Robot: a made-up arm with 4 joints.
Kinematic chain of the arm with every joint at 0, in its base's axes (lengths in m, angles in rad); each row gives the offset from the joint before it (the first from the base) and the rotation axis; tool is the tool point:
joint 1: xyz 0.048 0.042 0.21 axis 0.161 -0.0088 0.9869
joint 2: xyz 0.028 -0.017 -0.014 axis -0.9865 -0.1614 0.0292
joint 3: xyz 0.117 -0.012 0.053 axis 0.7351 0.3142 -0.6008
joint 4: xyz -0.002 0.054 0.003 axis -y
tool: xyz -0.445 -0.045 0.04
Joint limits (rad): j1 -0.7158..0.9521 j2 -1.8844..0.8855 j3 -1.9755..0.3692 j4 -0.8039..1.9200
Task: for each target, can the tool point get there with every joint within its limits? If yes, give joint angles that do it. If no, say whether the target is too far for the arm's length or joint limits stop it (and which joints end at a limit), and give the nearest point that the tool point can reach.
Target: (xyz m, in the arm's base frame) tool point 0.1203 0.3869 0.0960
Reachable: yes | joints -0.2266 -1.4888 -0.1290 1.4184
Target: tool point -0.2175 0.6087 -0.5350
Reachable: no: too far | nearest point -0.0221 0.3678 -0.1837 | short by 0.469 m
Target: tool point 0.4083 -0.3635 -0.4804
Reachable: no: too far | nearest point 0.2975 -0.2323 -0.2195 | short by 0.312 m
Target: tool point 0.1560 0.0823 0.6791
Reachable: no: joint limits stop it (at a limit: joint 1, joint 2, joint 3) | nearest point 0.2776 -0.0284 0.6349 | short by 0.170 m
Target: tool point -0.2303 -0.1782 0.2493
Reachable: yes | joints -0.0916 -0.4576 -1.0181 -0.2389
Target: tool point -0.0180 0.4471 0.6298
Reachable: no: joint limits stop it (at a limit: joint 3, joint 4) | nearest point 0.0014 0.3311 0.5130 | short by 0.166 m
